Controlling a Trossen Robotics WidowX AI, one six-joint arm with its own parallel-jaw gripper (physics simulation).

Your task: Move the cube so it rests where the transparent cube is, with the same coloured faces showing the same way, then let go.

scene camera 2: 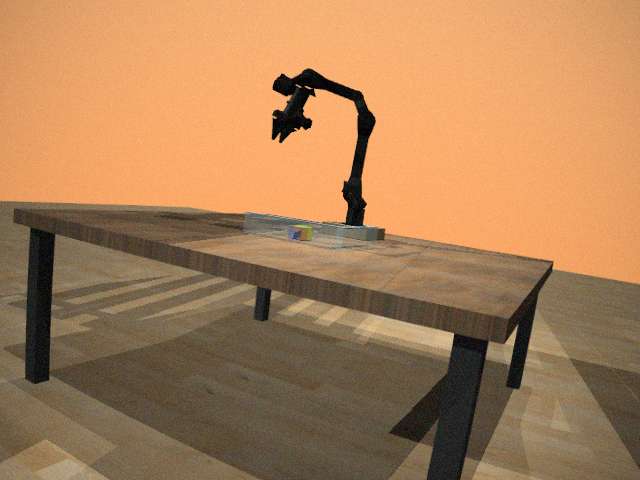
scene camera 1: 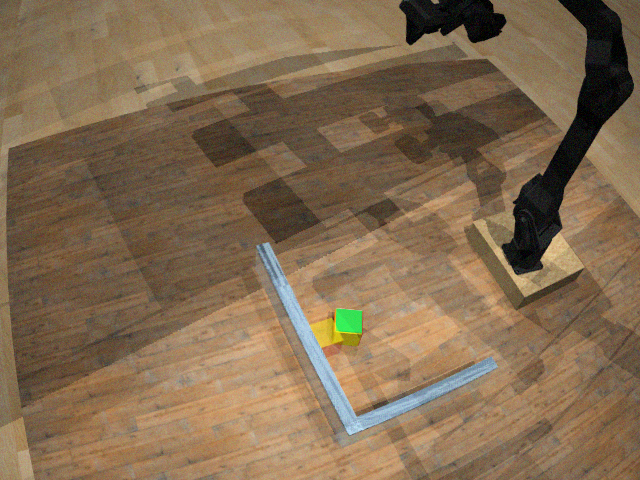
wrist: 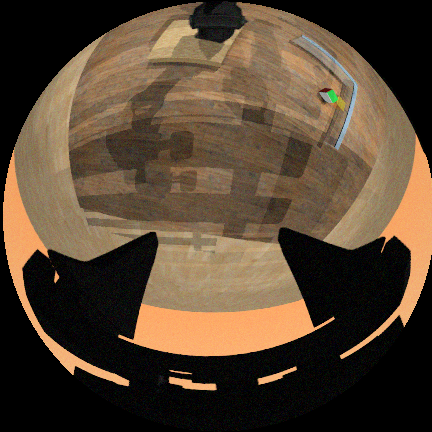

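The solid cube rests on the table with its green face up. A yellow side shows in scene camera 1, and a dark red and a whitish side show in the wrist view. The transparent cube is close beside it, between it and the long wall, with a yellow face up and a reddish side. In scene camera 2 the two cubes overlap and are hard to tell apart. My gripper is open and empty, high above the table and far from both cubes.
A low L-shaped wall with light blue top edges stands around two sides of the cubes, its long side right by the transparent cube. My arm stands on a pale base block. Shadows cross the wooden table.
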